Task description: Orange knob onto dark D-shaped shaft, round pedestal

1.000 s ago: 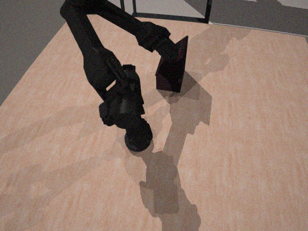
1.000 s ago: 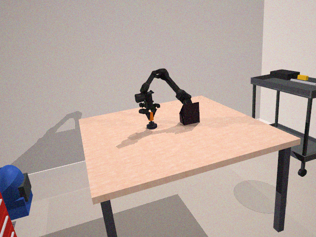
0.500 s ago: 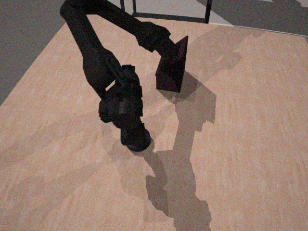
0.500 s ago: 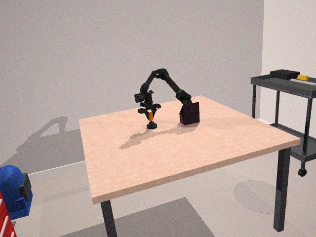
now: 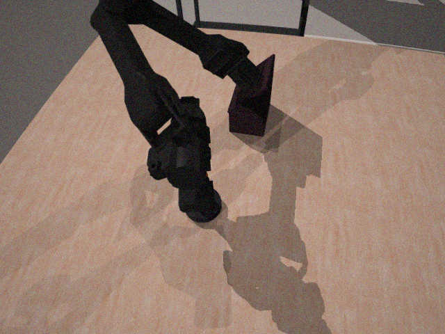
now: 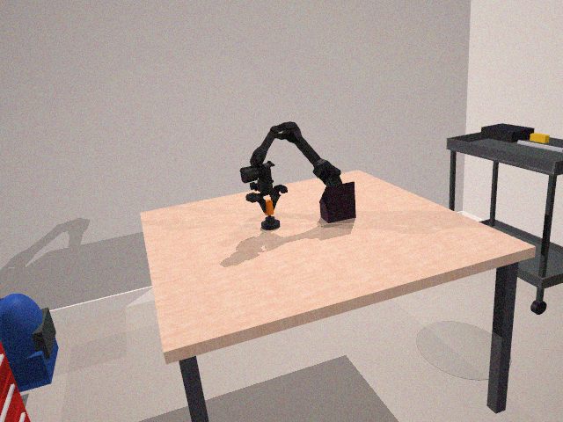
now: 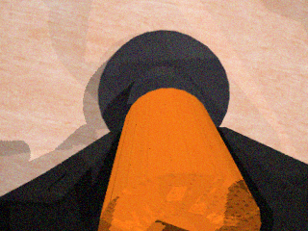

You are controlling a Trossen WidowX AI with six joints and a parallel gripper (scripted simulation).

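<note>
Right now the orange knob is 20 mm above my gripper tip. The rest, counted from my gripper tip: round pedestal (40 mm below).
</note>
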